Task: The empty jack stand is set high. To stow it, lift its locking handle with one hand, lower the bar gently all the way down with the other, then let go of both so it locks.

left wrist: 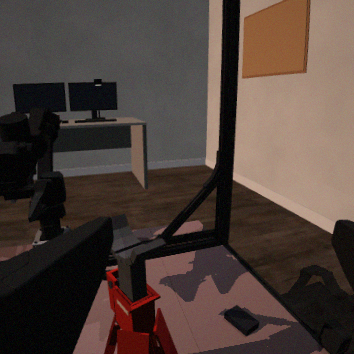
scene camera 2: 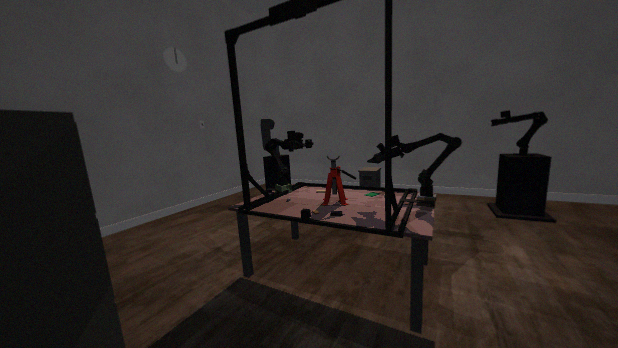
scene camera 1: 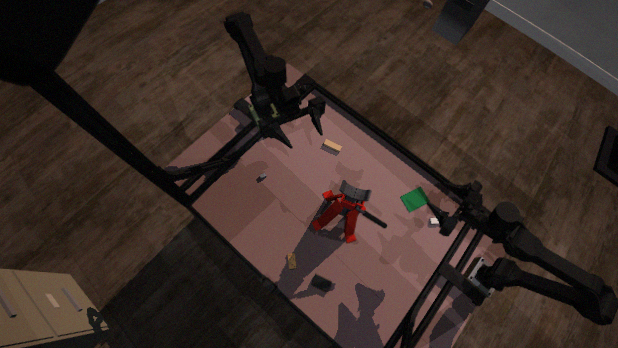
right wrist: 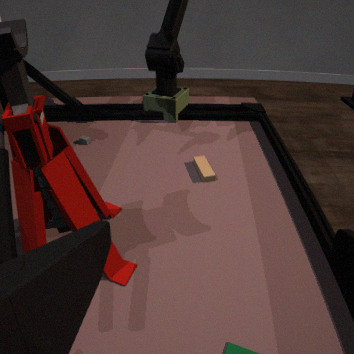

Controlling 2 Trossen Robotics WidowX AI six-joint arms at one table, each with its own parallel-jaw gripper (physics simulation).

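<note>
The red jack stand point(scene camera 1: 351, 225) point(scene camera 2: 329, 187) point(left wrist: 132, 310) point(right wrist: 72, 190) stands upright on the pinkish table. Its grey bar point(left wrist: 132, 277) sticks up out of the body, with the curved saddle point(scene camera 1: 355, 192) point(scene camera 2: 333, 158) on top. The black locking handle point(scene camera 1: 374, 217) point(scene camera 2: 348, 174) slants out to the right of the body in both scene views. My left gripper point(scene camera 1: 306, 140) point(scene camera 2: 311, 143) point(left wrist: 223, 230) is open and empty, up and to the left of the stand. My right gripper point(scene camera 2: 371, 160) point(right wrist: 222, 237) is open and empty, to the right of the stand and apart from the handle. The handle's lock is hidden.
A tan block point(scene camera 1: 332, 145) point(right wrist: 204, 167), a green square point(scene camera 1: 414, 199), a white block point(scene camera 1: 434, 221), a black block point(scene camera 1: 321, 283) point(left wrist: 241, 319), a brown piece point(scene camera 1: 292, 260) and a grey piece point(scene camera 1: 262, 176) lie around the stand. A black frame post point(scene camera 2: 388, 100) point(left wrist: 229, 100) rises at the table's edge.
</note>
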